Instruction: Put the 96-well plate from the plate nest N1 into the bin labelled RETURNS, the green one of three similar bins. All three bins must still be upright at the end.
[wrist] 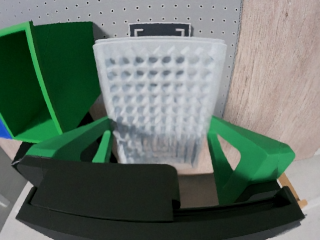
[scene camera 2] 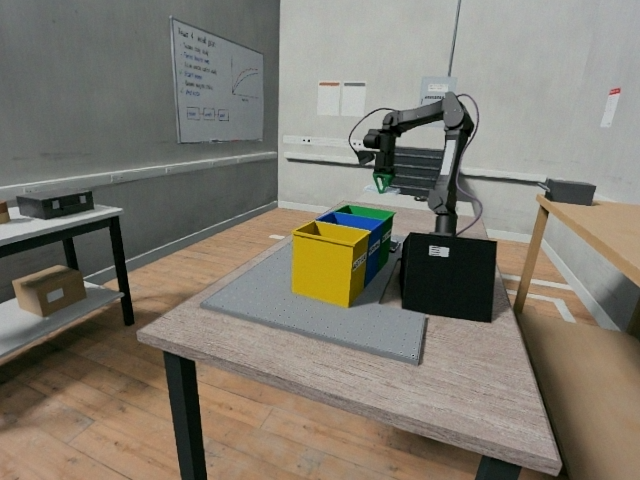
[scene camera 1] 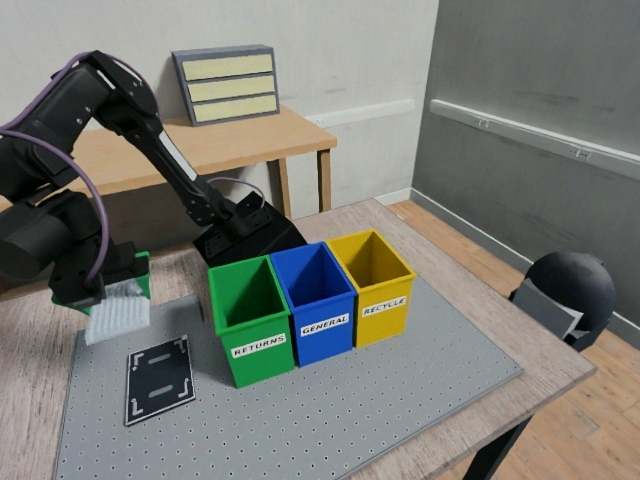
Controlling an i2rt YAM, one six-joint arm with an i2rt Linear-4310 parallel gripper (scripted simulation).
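Labels:
Green RETURNS bin: visible in the wrist view (61, 54), scene camera 1, scene camera 2. Same spot on the bin: (scene camera 2: 347, 209) and (scene camera 1: 224, 336).

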